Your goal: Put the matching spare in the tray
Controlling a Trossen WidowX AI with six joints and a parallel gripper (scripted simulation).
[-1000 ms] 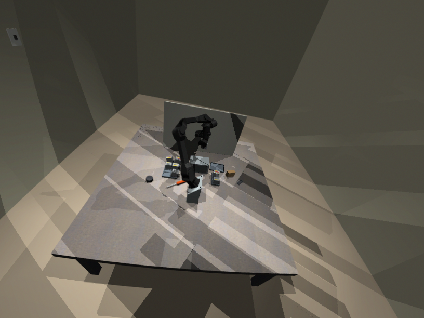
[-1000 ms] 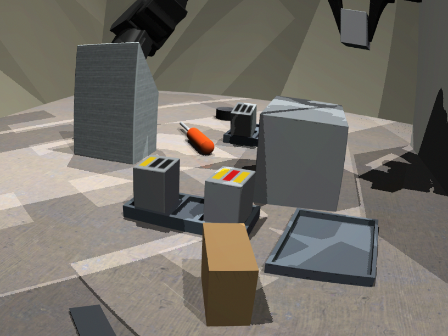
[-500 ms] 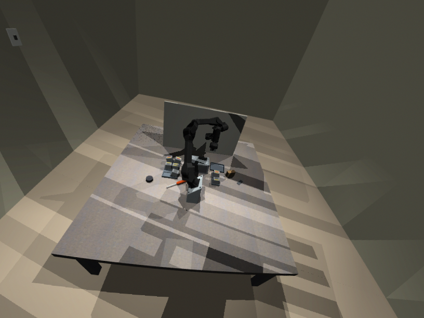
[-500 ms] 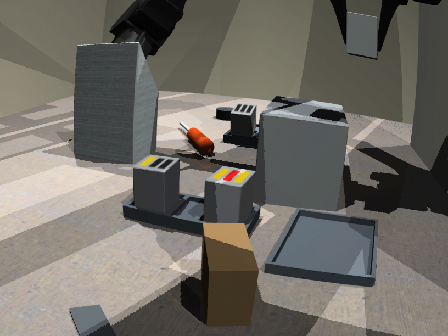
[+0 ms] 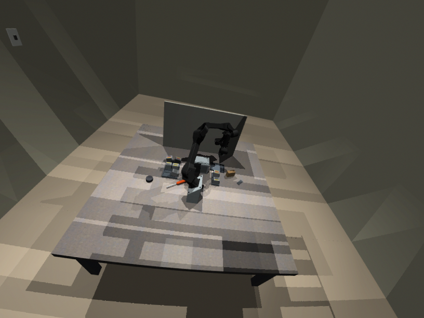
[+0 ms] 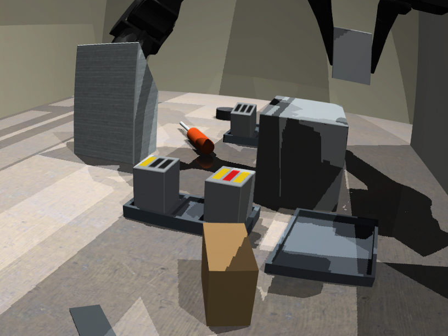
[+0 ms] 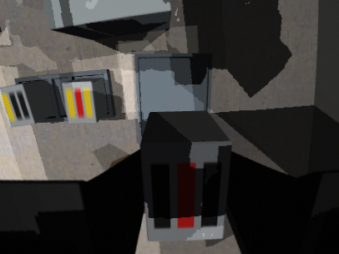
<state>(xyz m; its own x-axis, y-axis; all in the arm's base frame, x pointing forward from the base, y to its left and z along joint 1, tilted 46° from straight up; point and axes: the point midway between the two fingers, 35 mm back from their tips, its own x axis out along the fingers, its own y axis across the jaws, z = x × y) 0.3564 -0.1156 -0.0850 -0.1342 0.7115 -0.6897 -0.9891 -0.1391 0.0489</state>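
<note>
Now: gripper tip 160 mm above the tray and 10 mm to the left of it. Round my gripper tip: yellow-red-yellow spare (130 mm below, 110 mm behind); then mounted unit (170 mm to the left, 120 mm below, 70 mm behind); then cardboard box (140 mm below, 120 mm to the right, 60 mm behind).
</note>
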